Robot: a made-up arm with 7 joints.
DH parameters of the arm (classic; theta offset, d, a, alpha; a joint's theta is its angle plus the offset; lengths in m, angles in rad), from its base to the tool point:
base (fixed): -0.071 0 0 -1.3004
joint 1: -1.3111 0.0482 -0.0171 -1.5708
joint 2: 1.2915 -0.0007 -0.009 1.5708
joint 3: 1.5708 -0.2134 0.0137 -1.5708
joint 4: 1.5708 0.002 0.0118 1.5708
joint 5: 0 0.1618 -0.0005 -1.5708
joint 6: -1.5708 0 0.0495 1.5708
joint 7: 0 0.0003 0 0
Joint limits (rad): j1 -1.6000..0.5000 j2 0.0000..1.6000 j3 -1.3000..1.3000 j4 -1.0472..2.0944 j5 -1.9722..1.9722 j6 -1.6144..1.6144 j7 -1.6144..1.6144
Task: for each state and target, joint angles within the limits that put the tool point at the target. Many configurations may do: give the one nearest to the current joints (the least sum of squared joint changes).
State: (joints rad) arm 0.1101 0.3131 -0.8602 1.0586 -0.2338 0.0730 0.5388
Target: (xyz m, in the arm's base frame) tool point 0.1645 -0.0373 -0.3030
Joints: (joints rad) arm -0.2861 0.1977 -0.7364 0.3173 -0.2318 -0.1243 0.5388
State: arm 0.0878 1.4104 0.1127 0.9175 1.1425 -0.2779 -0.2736
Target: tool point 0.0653 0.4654 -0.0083
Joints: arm 0.1672 1.5916 0.1607 1.1902 1.1533 -0.2053 -0.2736
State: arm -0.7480 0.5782 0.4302 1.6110 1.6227 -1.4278 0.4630
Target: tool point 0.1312 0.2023 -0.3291
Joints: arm -0.5688 0.5722 0.4062 1.6953 1.6464 -1.4492 0.4630
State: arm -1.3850 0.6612 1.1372 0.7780 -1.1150 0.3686 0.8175
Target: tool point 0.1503 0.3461 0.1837
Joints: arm -1.6000 1.0769 1.0623 0.3716 -1.1470 0.3519 0.8175
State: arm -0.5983 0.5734 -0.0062 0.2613 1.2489 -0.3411 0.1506
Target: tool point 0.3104 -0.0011 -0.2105
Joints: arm -0.7111 0.1674 -0.2279 0.4662 1.2729 -0.3400 0.1506
